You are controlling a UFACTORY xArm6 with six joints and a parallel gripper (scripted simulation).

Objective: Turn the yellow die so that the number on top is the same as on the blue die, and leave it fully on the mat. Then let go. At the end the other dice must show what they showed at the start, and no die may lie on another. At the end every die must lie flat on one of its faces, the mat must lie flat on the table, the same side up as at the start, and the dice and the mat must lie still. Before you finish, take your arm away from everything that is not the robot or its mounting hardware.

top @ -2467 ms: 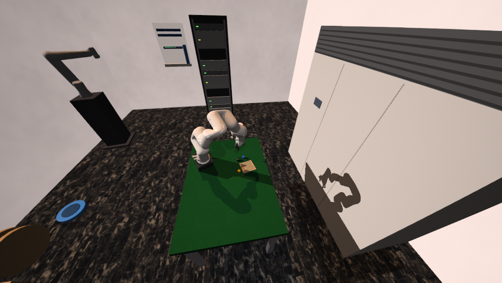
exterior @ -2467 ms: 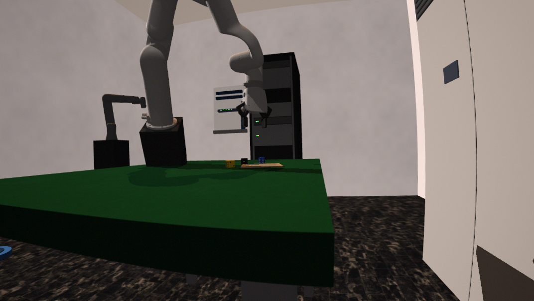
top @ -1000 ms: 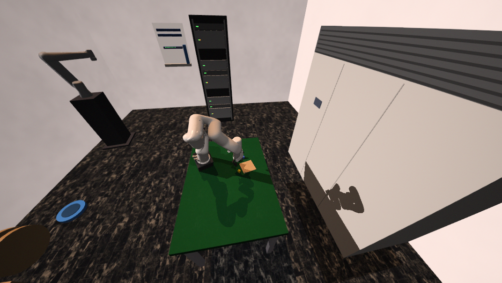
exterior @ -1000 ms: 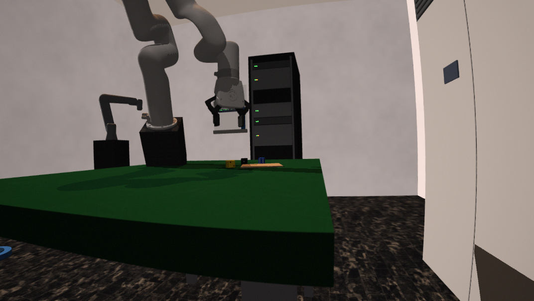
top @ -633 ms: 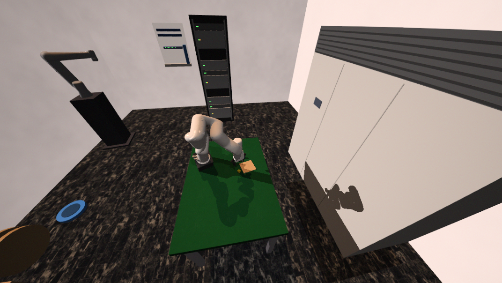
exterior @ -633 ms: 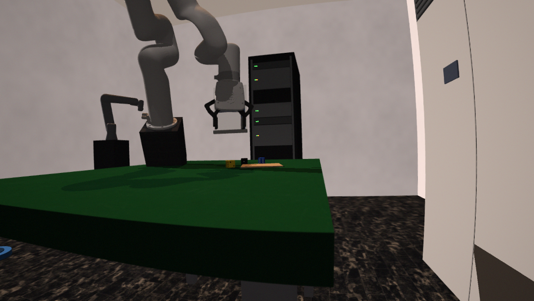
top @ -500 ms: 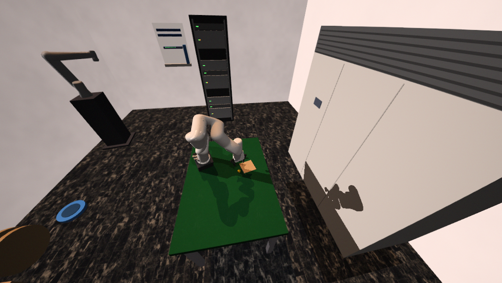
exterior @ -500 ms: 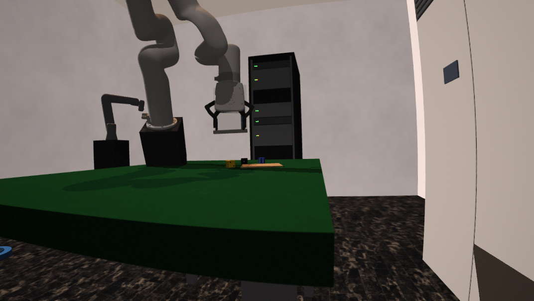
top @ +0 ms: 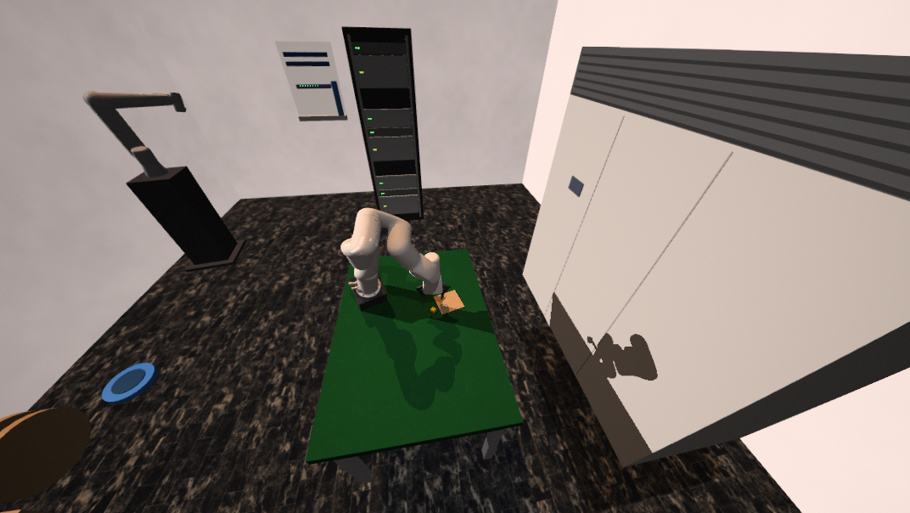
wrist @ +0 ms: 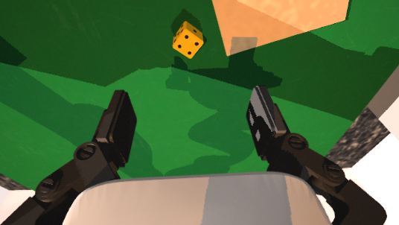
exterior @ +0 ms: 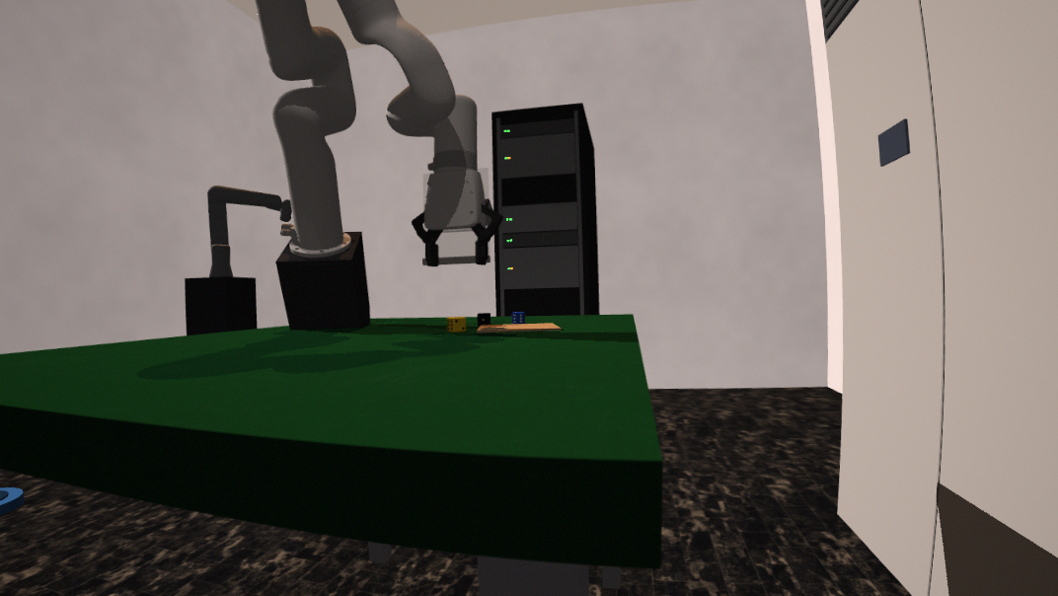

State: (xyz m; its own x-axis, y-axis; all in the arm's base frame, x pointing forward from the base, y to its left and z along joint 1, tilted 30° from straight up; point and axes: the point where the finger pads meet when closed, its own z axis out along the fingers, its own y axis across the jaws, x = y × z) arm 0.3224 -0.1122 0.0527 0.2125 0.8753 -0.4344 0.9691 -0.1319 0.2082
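My hand is 110 mm above the yellow die. From my hand the other things lie so: black die 150 mm to the left, 110 mm below, 20 mm ahead; blue die 180 mm to the left, 110 mm below, 90 mm ahead; mat 120 mm below, 100 mm ahead, 40 mm to the left.
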